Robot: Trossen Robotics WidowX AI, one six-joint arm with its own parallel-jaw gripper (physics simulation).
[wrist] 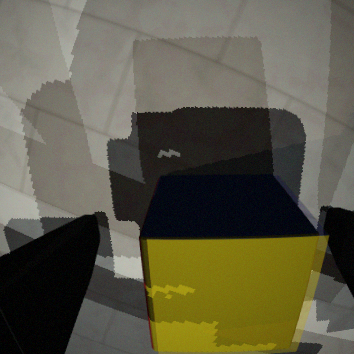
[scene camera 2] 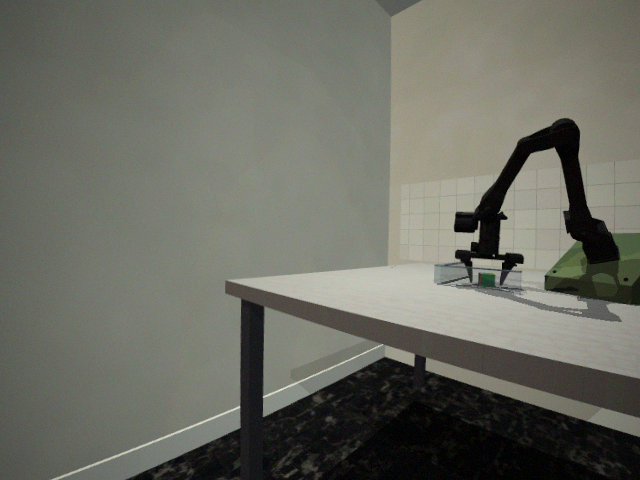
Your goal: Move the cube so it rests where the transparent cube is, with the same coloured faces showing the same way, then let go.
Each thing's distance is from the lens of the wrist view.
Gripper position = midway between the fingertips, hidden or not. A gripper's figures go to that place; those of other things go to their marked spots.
my gripper (wrist: 214,224): 10 cm
cube (wrist: 200,205): 7 cm
transparent cube (wrist: 259,287): 7 cm
